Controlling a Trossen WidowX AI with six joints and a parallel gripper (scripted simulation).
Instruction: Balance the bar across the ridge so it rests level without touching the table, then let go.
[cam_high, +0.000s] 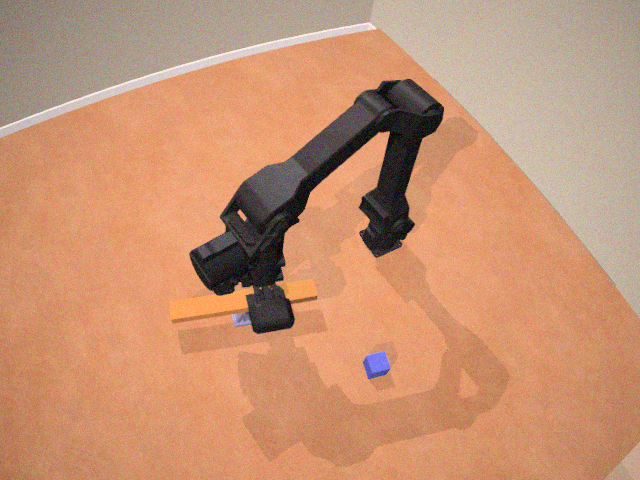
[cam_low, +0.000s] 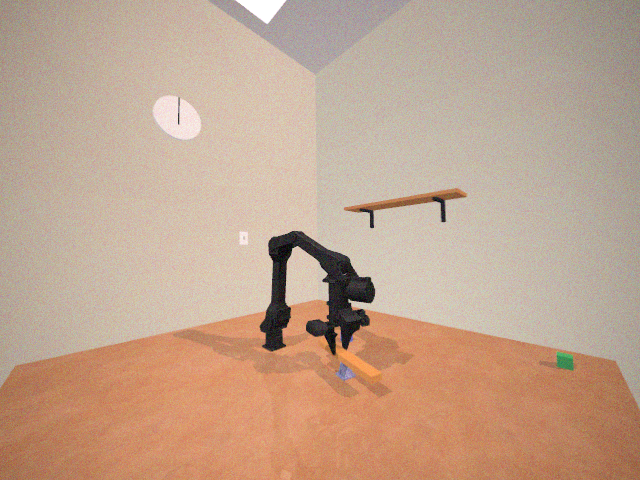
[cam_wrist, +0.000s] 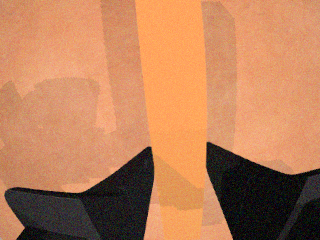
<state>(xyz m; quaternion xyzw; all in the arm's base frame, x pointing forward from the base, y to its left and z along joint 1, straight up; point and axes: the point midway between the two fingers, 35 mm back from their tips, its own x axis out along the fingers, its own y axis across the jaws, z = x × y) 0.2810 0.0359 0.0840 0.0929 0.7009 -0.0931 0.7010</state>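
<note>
My gripper tip is now 30 mm short of the orange bar and 10 mm to the left of it. The rest, counted from my gripper tip: green cube: 460 mm ahead, 460 mm to the left, 30 mm below; blue cube: 120 mm behind, 180 mm to the left, 30 mm below.
</note>
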